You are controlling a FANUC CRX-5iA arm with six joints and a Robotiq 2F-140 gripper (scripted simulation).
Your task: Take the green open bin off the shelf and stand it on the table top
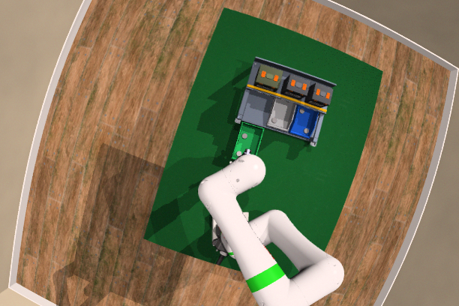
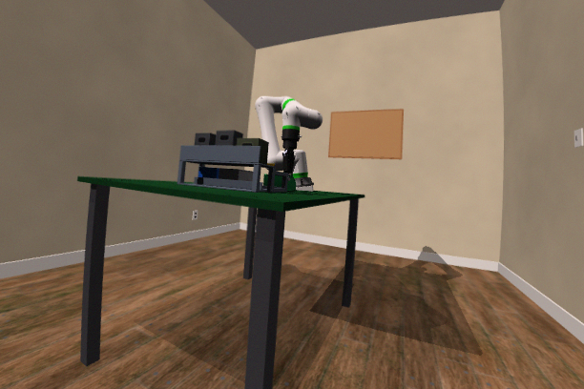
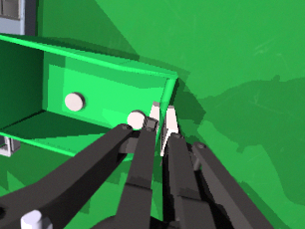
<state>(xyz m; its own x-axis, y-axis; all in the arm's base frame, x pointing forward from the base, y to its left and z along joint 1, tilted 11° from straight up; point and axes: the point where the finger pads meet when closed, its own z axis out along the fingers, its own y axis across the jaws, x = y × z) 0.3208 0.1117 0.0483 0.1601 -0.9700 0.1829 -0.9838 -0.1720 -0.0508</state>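
Right now my hand is 80 mm short of the green open bin, 10 mm to the right of it and 20 mm above it. Also, from my hand: grey bin 290 mm ahead, 70 mm to the right, 20 mm below; blue bin 300 mm ahead, 180 mm to the right, 20 mm below.
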